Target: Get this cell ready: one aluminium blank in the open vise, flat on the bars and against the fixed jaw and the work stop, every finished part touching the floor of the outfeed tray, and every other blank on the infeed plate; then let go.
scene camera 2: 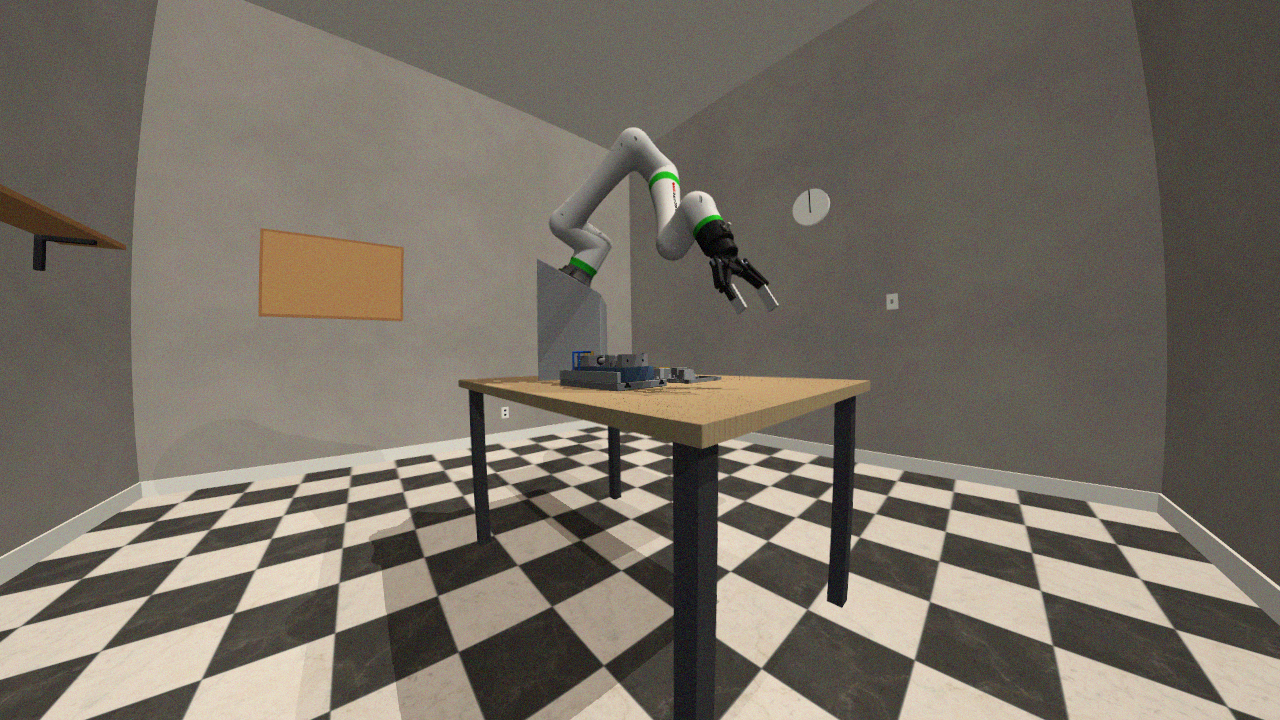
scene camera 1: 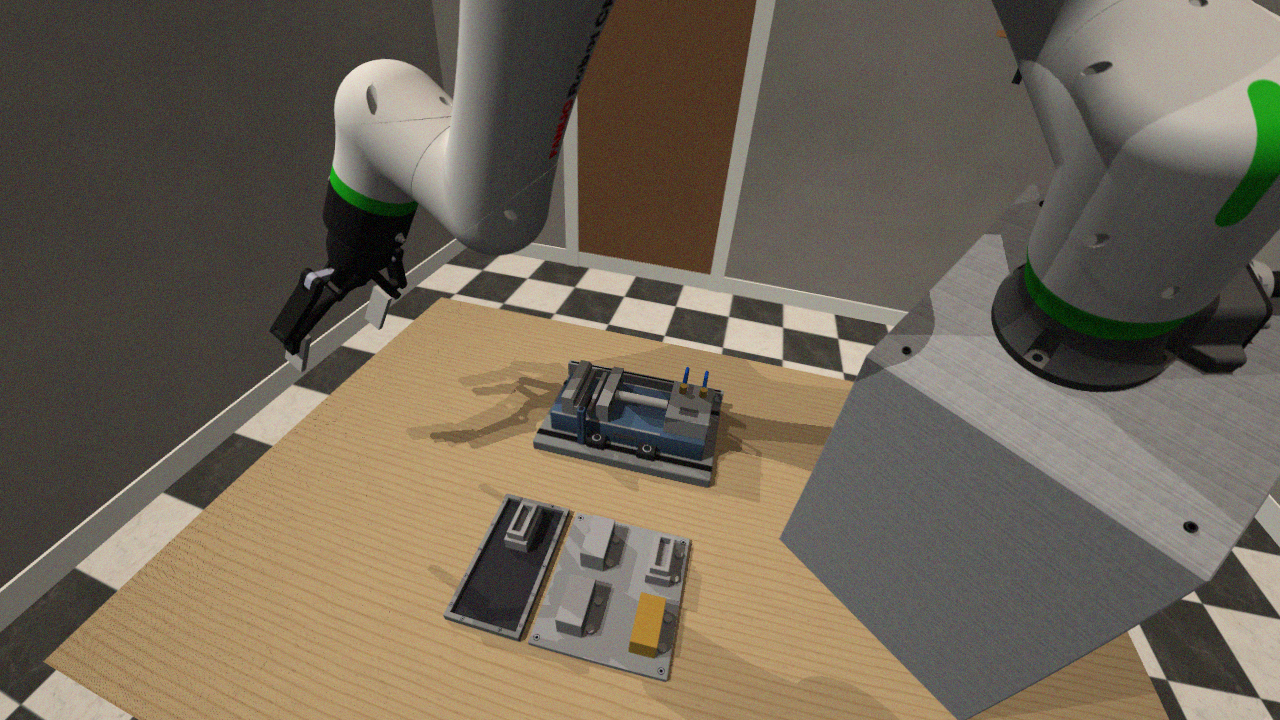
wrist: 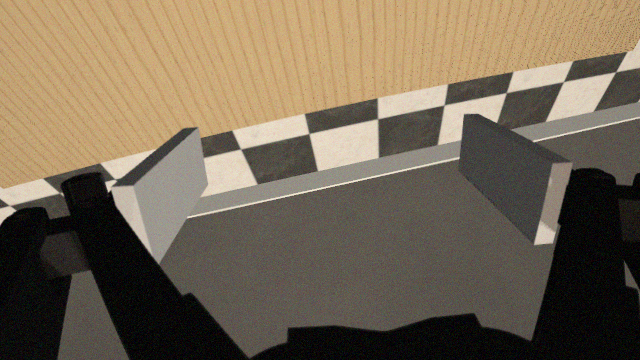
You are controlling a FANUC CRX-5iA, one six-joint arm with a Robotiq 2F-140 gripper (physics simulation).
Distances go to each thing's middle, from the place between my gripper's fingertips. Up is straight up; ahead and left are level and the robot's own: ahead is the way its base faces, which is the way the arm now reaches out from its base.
Now: hand 340 mm past the dark outfeed tray [scene camera 1: 496, 593], 200 mm above it and 100 mm to the right of it. Also, from my hand: grey infeed plate [scene camera 1: 620, 587] 480 mm behind, 200 mm below, 80 mm to the left.
